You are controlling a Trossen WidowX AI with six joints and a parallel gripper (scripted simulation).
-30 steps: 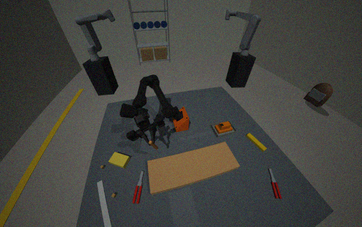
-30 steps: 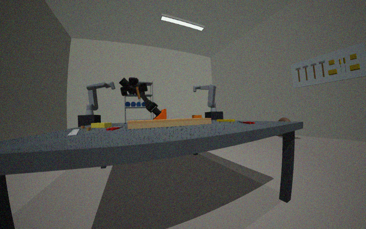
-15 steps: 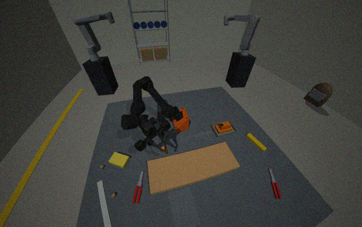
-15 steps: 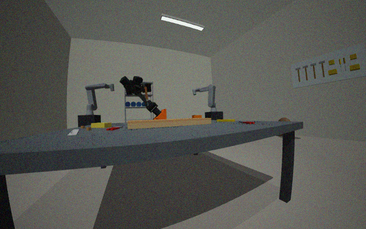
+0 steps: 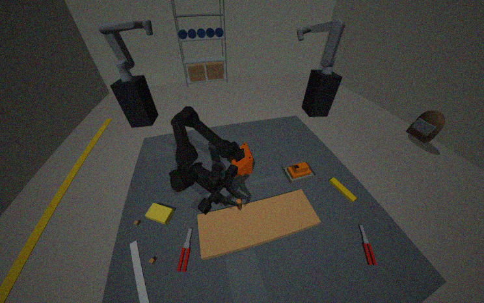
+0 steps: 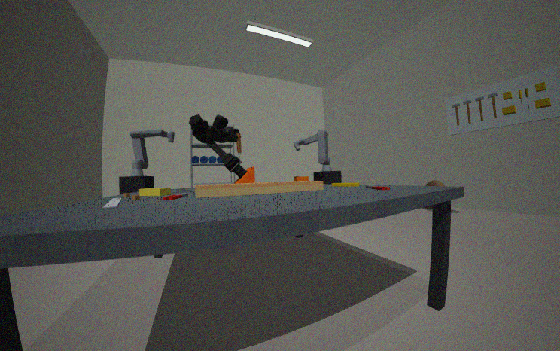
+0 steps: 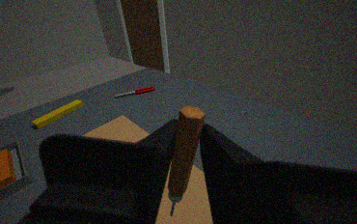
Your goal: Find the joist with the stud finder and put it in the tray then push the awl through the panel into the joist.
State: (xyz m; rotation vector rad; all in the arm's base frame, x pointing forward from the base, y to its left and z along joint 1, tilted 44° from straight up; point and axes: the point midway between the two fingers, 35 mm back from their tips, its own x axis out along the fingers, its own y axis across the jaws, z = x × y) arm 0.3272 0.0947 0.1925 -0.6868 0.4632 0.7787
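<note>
Now: the awl 6 cm below my gripper tip and 1 cm behind it. Also, from my gripper tip: orange stud finder (36 cm to the left, 27 cm behind, 19 cm below); yellow block (37 cm to the right, 22 cm below, 9 cm behind); indicator window (34 cm to the left, 27 cm behind, 17 cm below).
</note>
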